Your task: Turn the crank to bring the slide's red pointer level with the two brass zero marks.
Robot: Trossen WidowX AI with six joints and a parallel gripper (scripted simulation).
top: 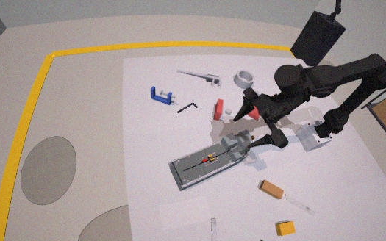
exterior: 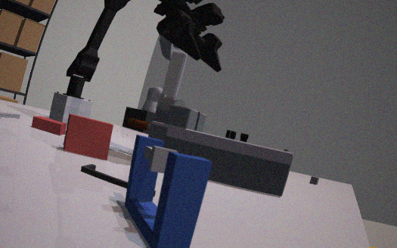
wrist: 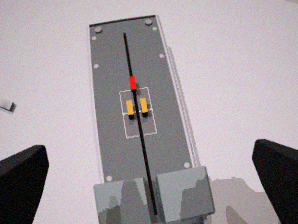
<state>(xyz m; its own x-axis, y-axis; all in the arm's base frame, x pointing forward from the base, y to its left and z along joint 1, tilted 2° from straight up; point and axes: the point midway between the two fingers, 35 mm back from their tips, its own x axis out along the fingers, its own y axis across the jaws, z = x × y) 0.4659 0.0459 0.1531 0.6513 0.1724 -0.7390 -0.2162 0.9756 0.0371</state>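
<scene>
Now: gripper tip 10 cm past the crank handle, 5 cm to the left of it and 14 cm above it. Also, from my gripper tip: tan block: 17 cm behind, 15 cm to the left, 19 cm below; red pointer: 9 cm ahead, 3 cm to the left, 12 cm below; black hex key: 9 cm ahead, 25 cm to the right, 20 cm below.
</scene>
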